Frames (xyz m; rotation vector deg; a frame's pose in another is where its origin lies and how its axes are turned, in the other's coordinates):
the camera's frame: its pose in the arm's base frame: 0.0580 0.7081 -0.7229 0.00 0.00 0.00
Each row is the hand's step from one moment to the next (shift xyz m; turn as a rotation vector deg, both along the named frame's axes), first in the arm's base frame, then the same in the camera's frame.
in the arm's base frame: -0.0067 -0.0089 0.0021 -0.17 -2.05 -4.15
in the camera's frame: -0.0067 -0.0089 0.0021 -0.17 -2.05 -4.15
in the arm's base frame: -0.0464 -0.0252 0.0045 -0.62 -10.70 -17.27
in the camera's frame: -0.0464 -0.0252 0.0045 -0.62 -10.70 -17.27
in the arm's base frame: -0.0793 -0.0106 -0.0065 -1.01 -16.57 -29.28
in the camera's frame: -0.0793 -0.0106 -0.0065 -1.01 -16.57 -29.28
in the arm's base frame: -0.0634 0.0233 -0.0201 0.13 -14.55 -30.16
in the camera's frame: -0.0634 0.0233 -0.0201 0.13 -14.55 -30.16
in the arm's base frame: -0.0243 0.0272 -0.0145 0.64 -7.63 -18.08
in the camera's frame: -0.0243 0.0272 -0.0145 0.64 -7.63 -18.08
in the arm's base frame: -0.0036 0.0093 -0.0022 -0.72 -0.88 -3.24
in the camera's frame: -0.0036 0.0093 -0.0022 -0.72 -0.88 -3.24
